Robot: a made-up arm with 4 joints.
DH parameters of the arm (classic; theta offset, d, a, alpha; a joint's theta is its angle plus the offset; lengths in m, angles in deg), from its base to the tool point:
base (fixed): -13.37 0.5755 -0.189 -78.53
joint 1: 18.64 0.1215 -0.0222 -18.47
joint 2: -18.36 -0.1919 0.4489 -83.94
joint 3: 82.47 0.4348 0.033 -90
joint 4: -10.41 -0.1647 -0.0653 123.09
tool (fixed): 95.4 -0.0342 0 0
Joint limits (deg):
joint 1: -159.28..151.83
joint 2: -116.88..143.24
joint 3: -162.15..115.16
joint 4: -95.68..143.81
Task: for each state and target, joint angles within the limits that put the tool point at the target. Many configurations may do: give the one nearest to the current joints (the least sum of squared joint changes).
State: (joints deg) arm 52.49 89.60 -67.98 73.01
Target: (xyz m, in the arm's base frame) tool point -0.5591 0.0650 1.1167
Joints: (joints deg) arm 59.76 128.04 -74.66 72.92
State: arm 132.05 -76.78 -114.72 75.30
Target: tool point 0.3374 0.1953 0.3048
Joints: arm 95.55 -116.88 -149.23 83.80
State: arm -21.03 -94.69 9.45 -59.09
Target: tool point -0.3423 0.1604 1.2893
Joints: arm -27.49 -106.83 -17.60 -65.49
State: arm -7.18 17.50 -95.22 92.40
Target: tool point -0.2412 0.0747 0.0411
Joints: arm 7.45 34.49 -120.87 72.63
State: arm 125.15 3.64 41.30 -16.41
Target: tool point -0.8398 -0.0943 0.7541
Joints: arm 136.83 31.30 43.40 30.58
